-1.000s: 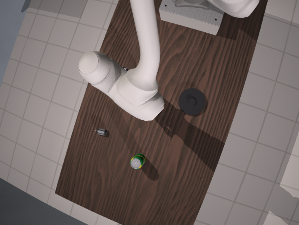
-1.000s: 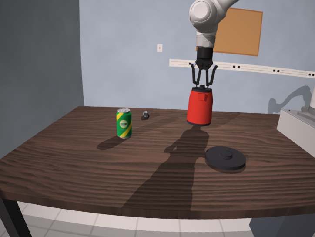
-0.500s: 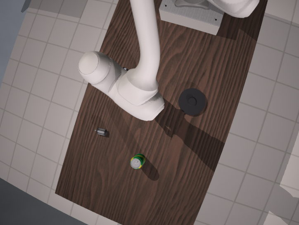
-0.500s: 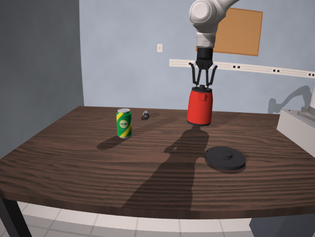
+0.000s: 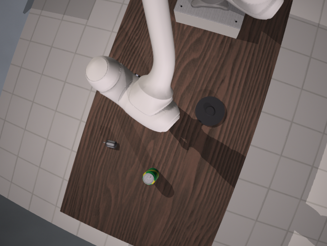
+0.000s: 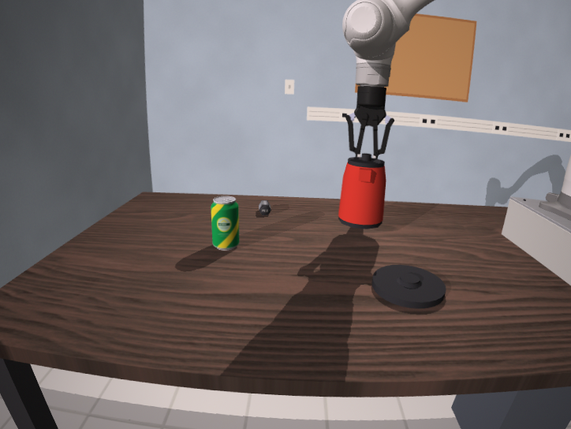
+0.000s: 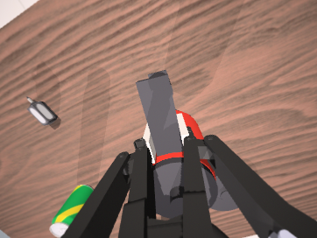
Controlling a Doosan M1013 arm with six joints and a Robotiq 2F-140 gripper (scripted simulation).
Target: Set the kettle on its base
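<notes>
Now: hand 1 cm short of the red kettle, 3 cm to the right of it and 5 cm above it. From my hand the other things lie so: round black base: 2 cm ahead, 33 cm to the left, 17 cm below.
</notes>
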